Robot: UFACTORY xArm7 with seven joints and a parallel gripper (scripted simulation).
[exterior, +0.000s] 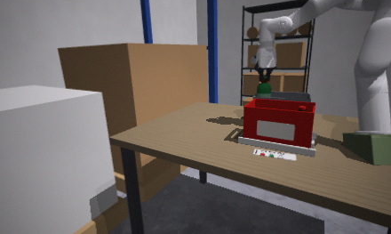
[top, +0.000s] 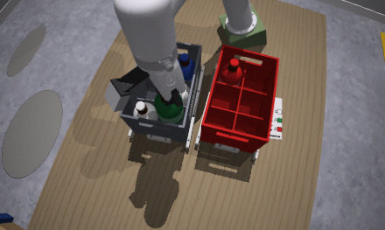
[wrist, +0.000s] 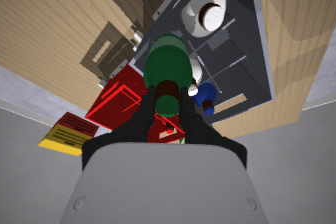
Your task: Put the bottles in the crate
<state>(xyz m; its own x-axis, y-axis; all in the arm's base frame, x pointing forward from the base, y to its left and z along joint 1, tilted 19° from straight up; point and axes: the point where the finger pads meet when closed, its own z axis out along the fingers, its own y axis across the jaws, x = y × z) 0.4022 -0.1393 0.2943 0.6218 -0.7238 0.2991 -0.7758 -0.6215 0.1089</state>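
The green bottle is 70 mm below my hand. The rest, counted from my hand: red crate: 200 mm to the left, 190 mm below, 70 mm behind; blue-label bottle: 180 mm below, 180 mm behind, 20 mm to the left; grey crate: 190 mm below, 90 mm behind, 30 mm to the right.
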